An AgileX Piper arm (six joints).
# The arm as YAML. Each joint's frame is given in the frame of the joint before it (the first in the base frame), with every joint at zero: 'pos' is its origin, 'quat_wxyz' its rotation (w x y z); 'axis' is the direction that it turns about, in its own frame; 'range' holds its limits. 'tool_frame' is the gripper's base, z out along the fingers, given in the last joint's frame.
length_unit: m
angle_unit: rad
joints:
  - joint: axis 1
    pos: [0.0, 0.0, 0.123]
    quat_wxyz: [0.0, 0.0, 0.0, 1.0]
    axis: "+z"
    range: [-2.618, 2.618]
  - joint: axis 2
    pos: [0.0, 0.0, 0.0]
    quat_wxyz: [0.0, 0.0, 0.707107, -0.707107]
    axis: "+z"
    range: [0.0, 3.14]
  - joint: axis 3
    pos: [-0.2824, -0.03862, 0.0]
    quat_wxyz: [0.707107, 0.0, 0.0, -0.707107]
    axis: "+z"
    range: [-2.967, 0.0]
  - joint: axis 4
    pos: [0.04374, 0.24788, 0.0]
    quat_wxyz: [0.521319, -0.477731, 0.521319, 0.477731]
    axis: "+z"
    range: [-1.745, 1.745]
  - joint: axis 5
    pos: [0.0, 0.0, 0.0]
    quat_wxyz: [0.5, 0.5, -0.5, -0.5]
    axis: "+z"
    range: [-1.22, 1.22]
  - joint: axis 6
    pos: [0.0, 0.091, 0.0]
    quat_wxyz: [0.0, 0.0, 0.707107, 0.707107]
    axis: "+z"
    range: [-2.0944, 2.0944]
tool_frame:
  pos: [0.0, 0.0, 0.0]
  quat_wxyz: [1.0, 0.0, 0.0, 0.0]
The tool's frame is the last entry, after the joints.
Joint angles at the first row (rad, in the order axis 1, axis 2, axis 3, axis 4, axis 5, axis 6):
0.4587, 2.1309, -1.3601, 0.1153, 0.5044, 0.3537
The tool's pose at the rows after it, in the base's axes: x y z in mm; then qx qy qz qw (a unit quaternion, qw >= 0):
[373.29, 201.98, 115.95, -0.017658, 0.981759, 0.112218, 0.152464]
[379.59, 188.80, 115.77, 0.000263, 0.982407, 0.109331, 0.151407]
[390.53, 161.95, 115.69, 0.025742, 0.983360, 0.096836, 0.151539]
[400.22, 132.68, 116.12, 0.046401, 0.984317, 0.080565, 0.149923]
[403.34, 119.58, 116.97, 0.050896, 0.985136, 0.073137, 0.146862]
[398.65, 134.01, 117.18, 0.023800, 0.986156, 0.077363, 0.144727]
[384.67, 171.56, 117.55, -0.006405, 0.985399, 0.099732, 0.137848]
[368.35, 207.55, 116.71, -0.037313, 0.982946, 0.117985, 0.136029]
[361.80, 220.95, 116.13, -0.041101, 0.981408, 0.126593, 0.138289]
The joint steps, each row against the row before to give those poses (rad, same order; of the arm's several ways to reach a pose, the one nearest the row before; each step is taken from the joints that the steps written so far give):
0.0238, 0.0000, -0.0001, 0.0128, 0.0105, -0.0068
-0.0349, 0.0000, 0.0001, 0.0025, 0.0057, -0.0001
-0.0667, -0.0010, 0.0000, -0.0185, 0.0131, 0.0000
-0.0706, -0.0009, -0.0034, -0.0259, 0.0213, -0.0078
-0.0313, -0.0021, -0.0019, -0.0077, 0.0159, -0.0159
0.0346, -0.0005, 0.0000, 0.0128, 0.0019, -0.0299
0.0894, 0.0000, 0.0000, 0.0512, -0.0048, -0.0106
0.0906, 0.0032, 0.0010, 0.0323, -0.0194, 0.0017
0.0347, 0.0017, 0.0019, 0.0097, -0.0181, 0.0179

